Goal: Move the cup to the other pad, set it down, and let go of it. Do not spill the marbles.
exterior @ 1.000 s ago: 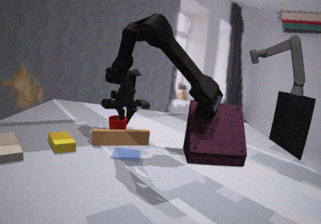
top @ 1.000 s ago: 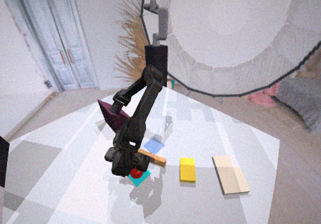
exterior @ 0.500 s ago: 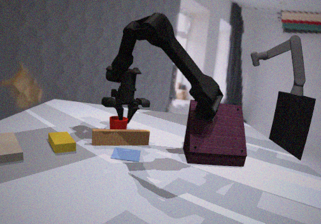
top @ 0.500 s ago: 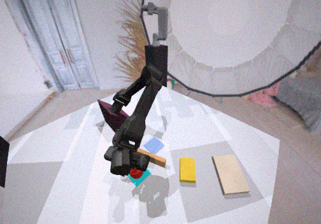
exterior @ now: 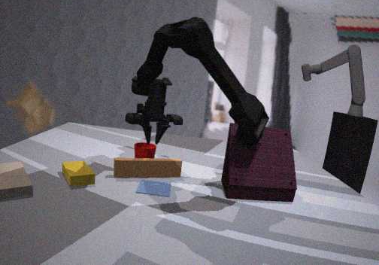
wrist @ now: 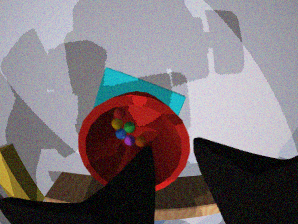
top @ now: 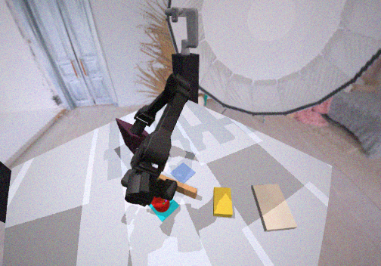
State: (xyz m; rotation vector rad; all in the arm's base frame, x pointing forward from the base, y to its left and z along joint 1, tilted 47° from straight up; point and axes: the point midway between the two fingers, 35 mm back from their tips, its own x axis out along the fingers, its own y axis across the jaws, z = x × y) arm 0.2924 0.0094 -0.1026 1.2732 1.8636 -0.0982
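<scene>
Now: the red cup 2 cm ahead of my gripper tip, 1 cm to the left of it and 4 cm below it. Round my gripper tip: wooden bar (2 cm behind, 10 cm to the left, 6 cm below); pale blue pad (6 cm behind, 18 cm to the left, 9 cm below); cyan pad (2 cm ahead, 2 cm to the left, 9 cm below).
</scene>
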